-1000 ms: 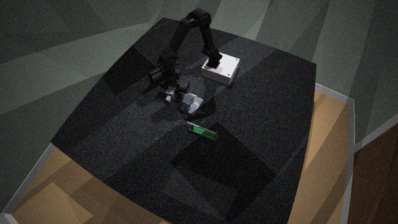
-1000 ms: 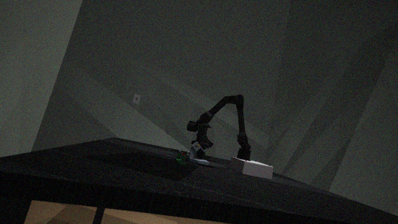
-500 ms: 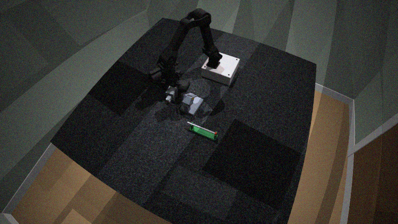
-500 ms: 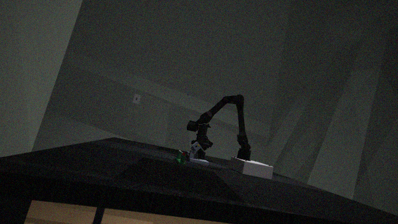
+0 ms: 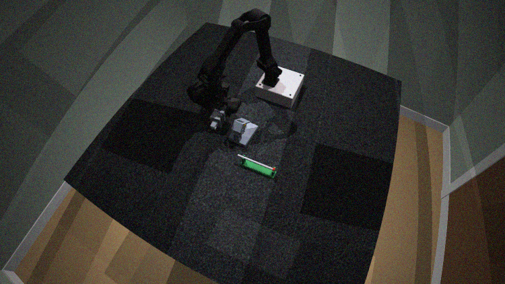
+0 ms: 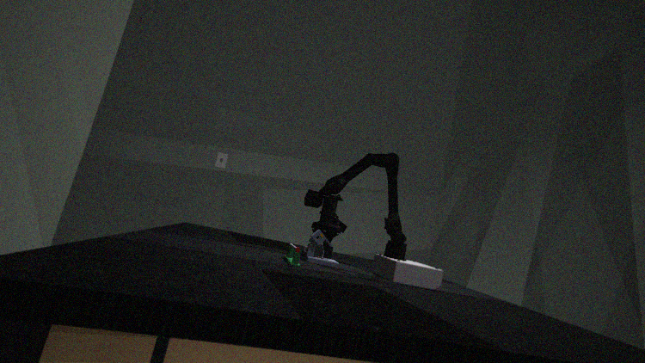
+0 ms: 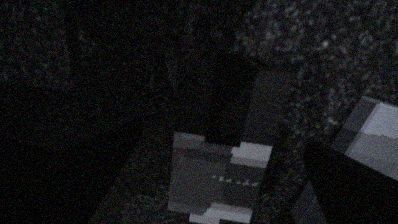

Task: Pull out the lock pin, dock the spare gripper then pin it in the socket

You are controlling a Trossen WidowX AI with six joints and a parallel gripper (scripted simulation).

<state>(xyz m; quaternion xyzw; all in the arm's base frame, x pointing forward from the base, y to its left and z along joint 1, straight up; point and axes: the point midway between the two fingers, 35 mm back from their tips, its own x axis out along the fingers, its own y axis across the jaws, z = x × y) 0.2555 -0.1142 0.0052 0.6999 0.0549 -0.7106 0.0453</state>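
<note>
Right now my gripper tip is 20 mm short of the spare gripper and 10 mm above it. From my gripper tip the other things lie so: green pad (260 mm to the left, 130 mm ahead, 20 mm below); socket (130 mm to the left, 40 mm ahead, 10 mm above).
</note>
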